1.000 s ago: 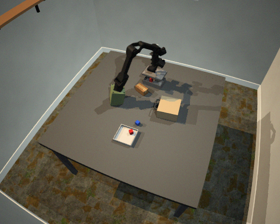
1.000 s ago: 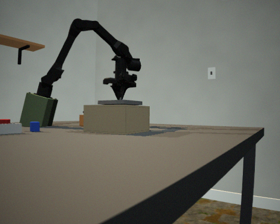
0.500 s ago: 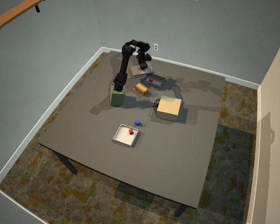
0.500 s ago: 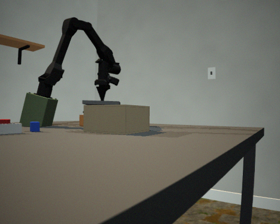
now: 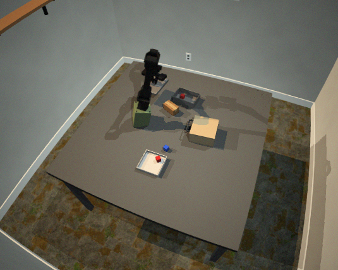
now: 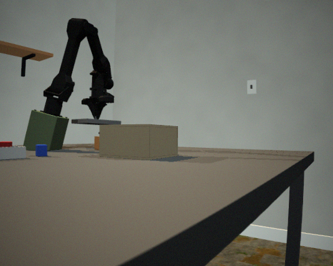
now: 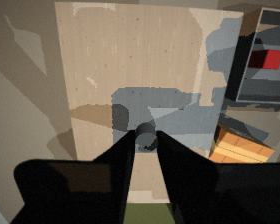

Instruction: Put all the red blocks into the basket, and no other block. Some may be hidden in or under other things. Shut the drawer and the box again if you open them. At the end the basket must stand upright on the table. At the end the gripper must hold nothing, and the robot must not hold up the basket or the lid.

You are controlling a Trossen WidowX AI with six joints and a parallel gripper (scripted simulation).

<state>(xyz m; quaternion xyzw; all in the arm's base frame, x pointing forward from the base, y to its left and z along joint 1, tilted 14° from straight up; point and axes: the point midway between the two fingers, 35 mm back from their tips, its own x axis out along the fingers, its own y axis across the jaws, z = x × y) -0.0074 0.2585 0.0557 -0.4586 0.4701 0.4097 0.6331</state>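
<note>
The tan drawer cabinet is 440 mm ahead of my hand, 290 mm to the right of it and 130 mm below it. Round my hand: white basket: 600 mm to the right, 170 mm ahead, 160 mm below; then orange box: 160 mm ahead, 130 mm below, 120 mm to the right; then grey lid: 40 mm below.
</note>
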